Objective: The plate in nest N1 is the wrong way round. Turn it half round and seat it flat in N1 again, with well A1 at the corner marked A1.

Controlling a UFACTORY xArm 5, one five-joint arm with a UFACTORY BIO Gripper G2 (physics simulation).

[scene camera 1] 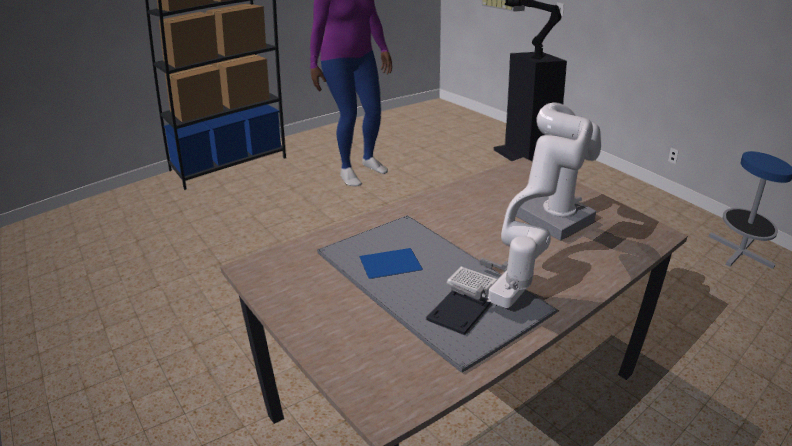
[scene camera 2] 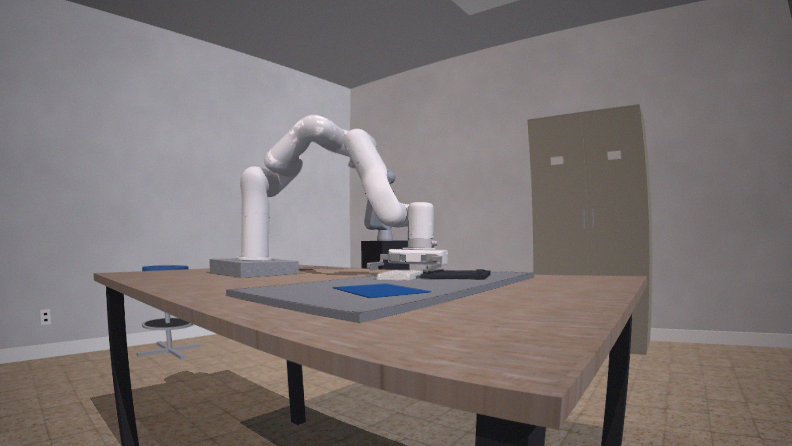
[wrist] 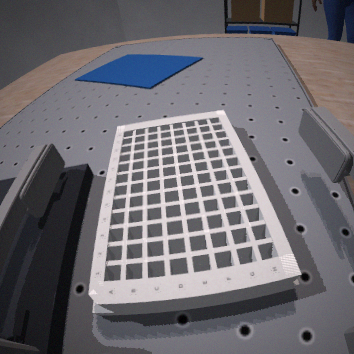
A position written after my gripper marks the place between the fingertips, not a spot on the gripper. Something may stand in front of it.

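Scene camera 1 gives me my gripper (scene camera 1: 466, 273), together with a white well plate (scene camera 1: 470, 280) and a black nest (scene camera 1: 456, 309). In scene camera 2 I find my gripper (scene camera 2: 397, 267) again. The wrist view has a flat blue rectangle (wrist: 140, 70), and in it I also see the plate (wrist: 184, 222) and the nest (wrist: 45, 247).
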